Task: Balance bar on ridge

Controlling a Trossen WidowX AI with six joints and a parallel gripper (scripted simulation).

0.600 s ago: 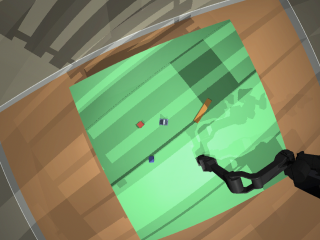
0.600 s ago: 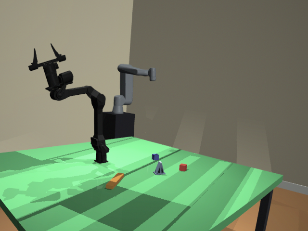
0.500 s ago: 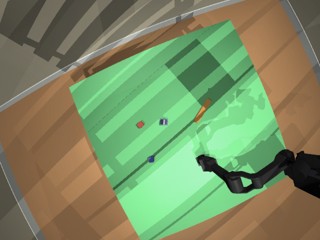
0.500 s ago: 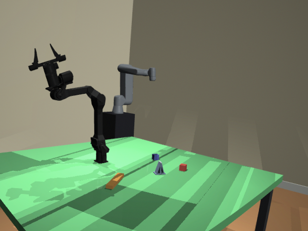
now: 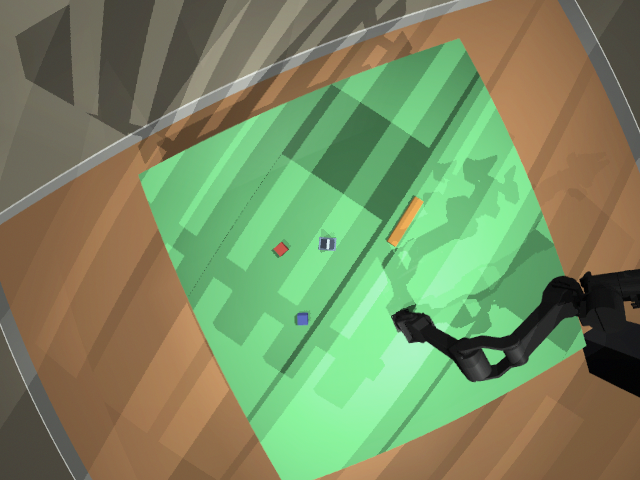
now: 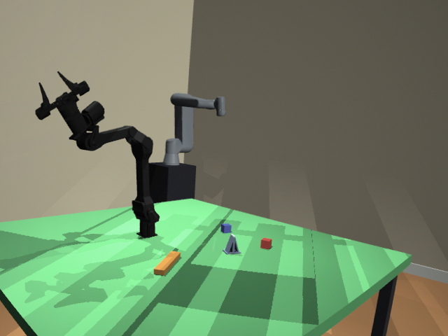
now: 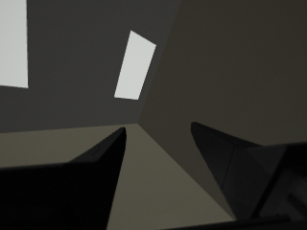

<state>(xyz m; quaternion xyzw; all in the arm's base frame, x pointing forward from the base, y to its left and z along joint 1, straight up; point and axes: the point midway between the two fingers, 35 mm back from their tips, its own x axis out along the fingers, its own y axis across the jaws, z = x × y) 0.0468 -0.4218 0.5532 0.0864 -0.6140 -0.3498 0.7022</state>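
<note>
The bar lies 57 cm below my gripper tip, 30 cm to the left of it and 26 cm ahead of it. The rest, counted from my gripper tip: red cube 72 cm to the left, 56 cm below, 34 cm ahead; blue cube 75 cm to the left, 56 cm below, 10 cm ahead; dark ridge 57 cm to the left, 55 cm below, 30 cm ahead.
</note>
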